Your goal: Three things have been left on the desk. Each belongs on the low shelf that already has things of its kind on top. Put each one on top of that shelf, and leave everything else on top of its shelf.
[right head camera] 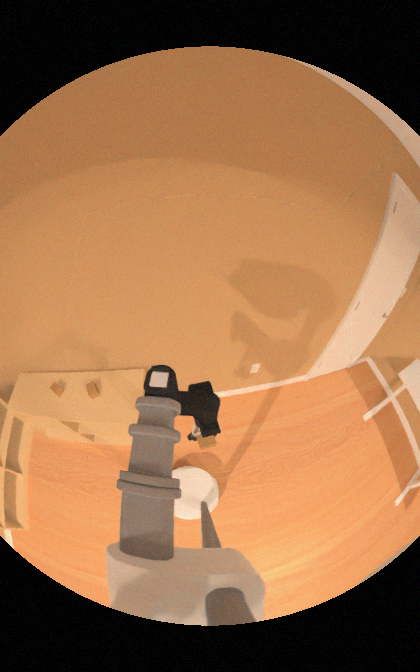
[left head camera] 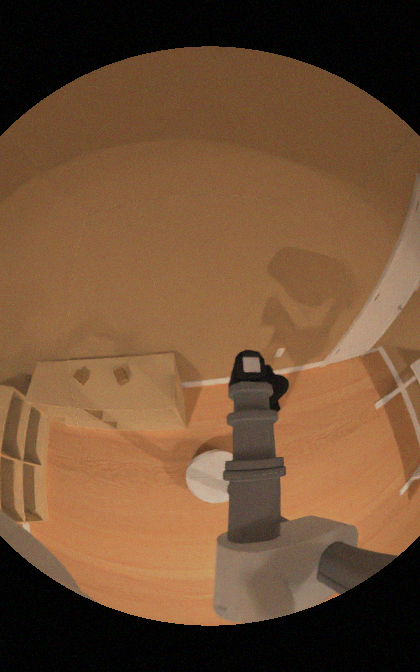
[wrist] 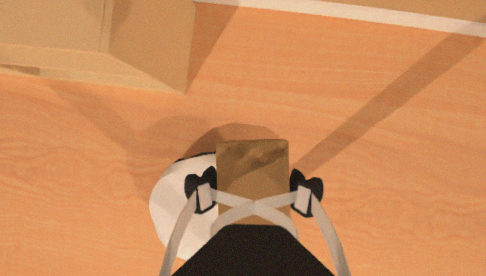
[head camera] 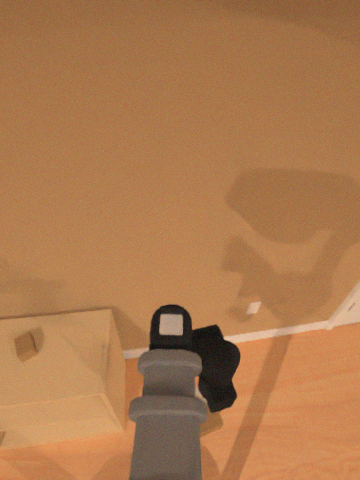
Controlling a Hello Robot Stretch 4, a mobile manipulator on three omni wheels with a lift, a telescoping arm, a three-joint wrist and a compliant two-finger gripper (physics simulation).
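Frame: origin at the robot's base, x ahead, y left, z up, level; centimetres.
Seen in the pictures: gripper, between the fingertips: (wrist: 253, 183).
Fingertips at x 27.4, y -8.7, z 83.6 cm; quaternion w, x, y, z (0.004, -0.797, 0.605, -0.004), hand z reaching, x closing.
Note:
Offsets run from my fingertips to a thing's top centre.
My gripper (wrist: 253, 183) is shut on a brown block {dx -0.4, dy -0.1, dz +3.6 cm} (wrist: 252, 172) (right head camera: 207, 442) (head camera: 212, 424); its two fingertips press on the block's left and right sides in the wrist view. The block hangs above the floor, in front and to the right of a low wooden shelf (head camera: 60, 377) (left head camera: 150, 392) (right head camera: 117, 400) (wrist: 150, 55). Two brown blocks stand on that shelf's top: the left one (left head camera: 82, 375) (right head camera: 58, 388) and the right one {dx +25.7, dy +68.8, dz -20.3 cm} (left head camera: 121, 375) (right head camera: 93, 389) (head camera: 26, 346). The desk's top and the things on it cannot be made out.
Another wooden shelf (left head camera: 44, 480) (right head camera: 25, 492) stands at the far left. A round white disc (left head camera: 207, 475) (right head camera: 195, 492) (wrist: 175, 205) is low beneath the arm. A wall is behind the shelf. A white door panel (left head camera: 375, 300) (right head camera: 380, 260) and white floor-level bars (left head camera: 392, 395) (right head camera: 380, 407) are at the right.

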